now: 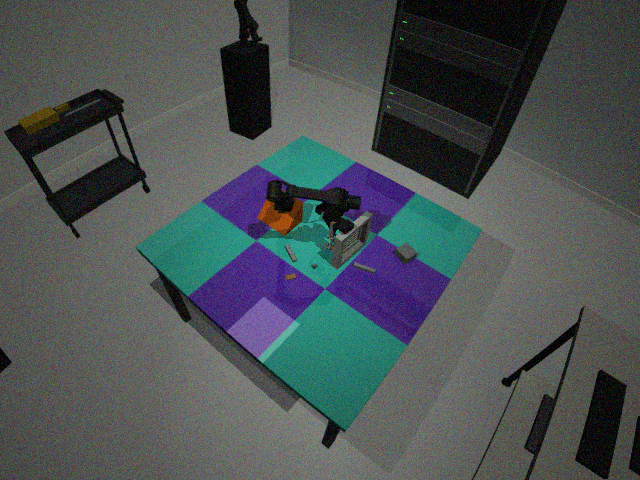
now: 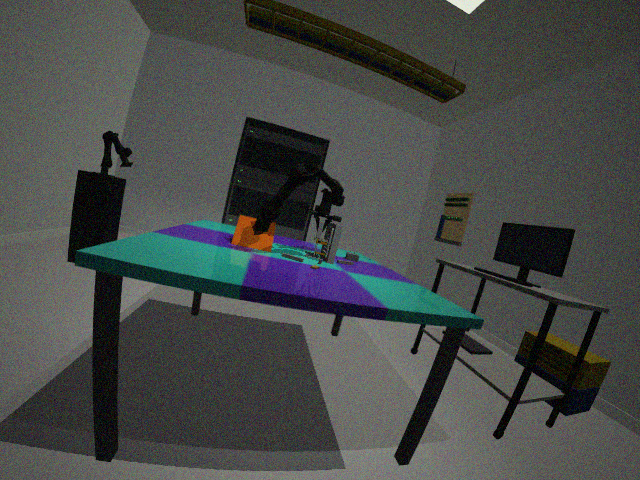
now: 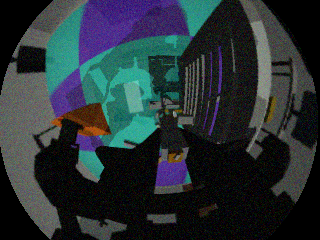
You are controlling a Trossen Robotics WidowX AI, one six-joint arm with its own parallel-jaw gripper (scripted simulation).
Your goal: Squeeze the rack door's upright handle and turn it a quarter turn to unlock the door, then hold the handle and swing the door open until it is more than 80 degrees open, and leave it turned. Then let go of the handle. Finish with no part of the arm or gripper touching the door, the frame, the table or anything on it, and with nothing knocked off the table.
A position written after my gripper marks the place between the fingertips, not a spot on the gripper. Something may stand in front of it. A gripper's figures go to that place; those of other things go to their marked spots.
Labels:
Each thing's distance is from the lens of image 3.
my gripper point(image 3: 168, 130): 10 cm
upright handle point(image 3: 176, 155): 6 cm

